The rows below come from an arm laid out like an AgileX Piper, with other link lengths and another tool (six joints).
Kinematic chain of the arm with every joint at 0, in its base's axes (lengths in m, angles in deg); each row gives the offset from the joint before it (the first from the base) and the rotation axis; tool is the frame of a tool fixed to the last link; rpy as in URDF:
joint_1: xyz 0 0 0.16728 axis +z
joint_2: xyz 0 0 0 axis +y
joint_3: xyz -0.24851 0 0.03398 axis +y
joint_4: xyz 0.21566 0 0.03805 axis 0.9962 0 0.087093
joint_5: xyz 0 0 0 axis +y
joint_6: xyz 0.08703 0 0.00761 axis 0.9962 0 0.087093
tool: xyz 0.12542 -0.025 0.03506 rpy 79 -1.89 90.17
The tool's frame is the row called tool.
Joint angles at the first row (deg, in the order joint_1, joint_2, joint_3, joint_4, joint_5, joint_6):
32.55 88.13 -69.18 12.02 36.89 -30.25
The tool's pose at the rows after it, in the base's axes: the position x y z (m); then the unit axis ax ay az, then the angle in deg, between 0 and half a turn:
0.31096 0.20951 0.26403 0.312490 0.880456 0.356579 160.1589
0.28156 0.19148 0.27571 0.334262 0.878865 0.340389 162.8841
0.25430 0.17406 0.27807 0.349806 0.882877 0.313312 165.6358
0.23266 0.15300 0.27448 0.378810 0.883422 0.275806 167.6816
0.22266 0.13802 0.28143 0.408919 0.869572 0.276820 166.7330
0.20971 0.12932 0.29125 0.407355 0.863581 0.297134 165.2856
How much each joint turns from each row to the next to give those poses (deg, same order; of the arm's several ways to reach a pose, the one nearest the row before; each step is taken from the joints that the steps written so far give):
0.01 -7.07 0.00 -2.09 7.05 5.57
-0.01 -5.85 0.00 -0.66 8.82 3.91
0.01 -4.29 0.00 -0.67 8.39 2.68
-0.01 -2.98 0.05 -1.91 7.56 4.20
0.01 -3.65 0.83 -1.63 2.03 4.38
0.00 -5.12 2.06 -0.08 0.23 0.30

